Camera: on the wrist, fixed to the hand. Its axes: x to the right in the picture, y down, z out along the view.
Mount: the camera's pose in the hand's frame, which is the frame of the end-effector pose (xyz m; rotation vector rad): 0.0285 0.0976 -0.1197 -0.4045 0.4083 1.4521
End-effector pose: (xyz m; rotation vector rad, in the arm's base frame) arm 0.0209 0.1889 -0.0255 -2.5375 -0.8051 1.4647
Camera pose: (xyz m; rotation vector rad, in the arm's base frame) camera 0.1698 0.1397 -0.0173 2.2033 -0.7134 -0.4438
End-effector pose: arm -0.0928 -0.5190 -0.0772 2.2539 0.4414 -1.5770
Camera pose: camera 0.0597 -0.5498 -0.0556 1.7060 -0.6387 -0.2428
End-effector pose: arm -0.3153 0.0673 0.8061 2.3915 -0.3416 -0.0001
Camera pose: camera -0.3004 0.0694 0.9624 1.2542 -1.5716 0.9379
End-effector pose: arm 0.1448 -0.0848 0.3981 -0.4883 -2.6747 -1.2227
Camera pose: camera 0.1543 -0.1092 0.5530 -1.5775 -1.0812 -1.0614
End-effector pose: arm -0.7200 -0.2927 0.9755 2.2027 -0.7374 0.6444
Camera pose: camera -0.7913 -0.2681 1.1133 0.8184 -1.9689 1.3712
